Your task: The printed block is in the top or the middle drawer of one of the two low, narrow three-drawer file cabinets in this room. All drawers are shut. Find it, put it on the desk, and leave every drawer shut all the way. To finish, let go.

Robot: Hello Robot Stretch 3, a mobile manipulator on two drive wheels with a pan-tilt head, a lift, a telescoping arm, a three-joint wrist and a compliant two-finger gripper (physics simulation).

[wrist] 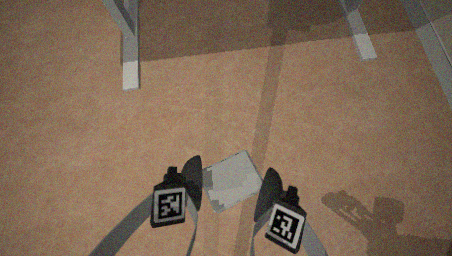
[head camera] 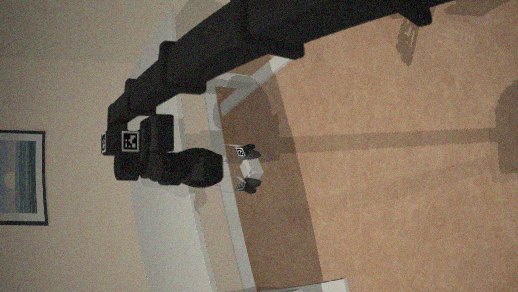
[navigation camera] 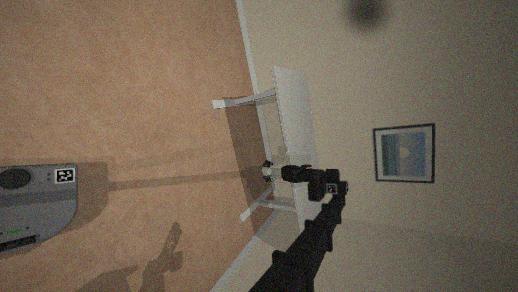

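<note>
My gripper [head camera: 253,168] [navigation camera: 268,171] [wrist: 231,179] is shut on the printed block, a pale grey-white block [head camera: 251,168] [navigation camera: 267,171] [wrist: 234,179] that sits tilted between the two fingertips. In the head view the fingers and block show past the front edge of the white desk [head camera: 165,230] [navigation camera: 295,110], against its shadow on the floor. The black wrist covers part of the desk top. In the wrist view, floor shows behind the block, and the desk's feet are at the top. The file cabinets do not show in these views.
The black arm [head camera: 215,50] [navigation camera: 300,250] reaches across one end of the desk. A desk foot [wrist: 131,75] and another foot [wrist: 366,47] stand on the floor. A framed picture [head camera: 21,175] [navigation camera: 404,152] hangs on the wall. My grey base [navigation camera: 50,210] is at the navigation view's left.
</note>
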